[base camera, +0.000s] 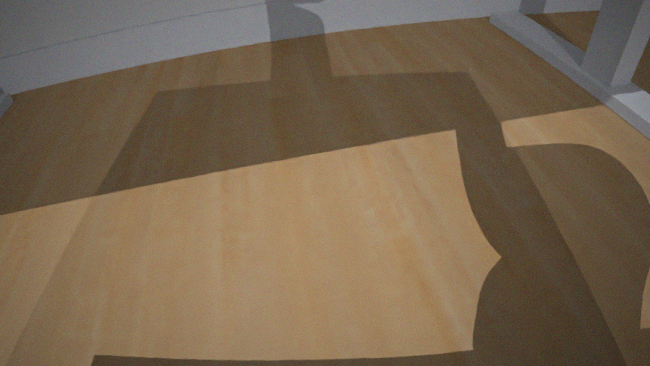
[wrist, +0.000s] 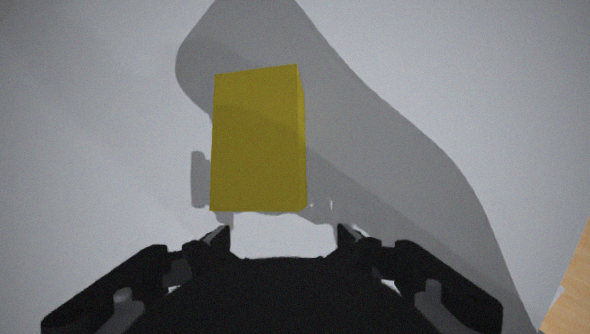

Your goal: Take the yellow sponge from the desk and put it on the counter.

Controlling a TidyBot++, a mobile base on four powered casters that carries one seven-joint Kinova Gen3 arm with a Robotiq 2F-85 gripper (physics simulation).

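Places are measured from the arm's base along level axes (x down, y left, z ahead), in millimetres.
Pixels of known places: gripper, fingertip midpoint: [wrist: 284,236].
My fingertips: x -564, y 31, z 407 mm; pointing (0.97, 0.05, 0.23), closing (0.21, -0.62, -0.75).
Behind a point stands the place of what it marks.
The yellow sponge [wrist: 256,145] @(x -598, y -14, z 459 mm) lies on the light grey desk top [wrist: 475,90] @(x -553, y -161, z 359 mm) in the wrist view, a little left of the middle, with its long side running up and down the picture. My gripper [wrist: 284,236] @(x -564, y 31, z 407 mm) is open and empty. Its two fingertips stand apart below the sponge's near end in the wrist view, and the sponge is not between them. The arm's shadow falls over the sponge and the desk top around it. The counter cannot be made out in either view.
In the wrist view the desk's edge runs at the lower right, with wooden floor [wrist: 575,295] @(x 397, y -375, z -858 mm) beyond it. In the base camera view a grey leg frame [base camera: 612,50] @(x 311, y -487, z 683 mm) stands on the wooden floor [base camera: 300,240] @(x 397, y 47, z 382 mm) at the upper right, and a pale wall [base camera: 175,37] @(x 348, y 352, z 931 mm) runs along the back.
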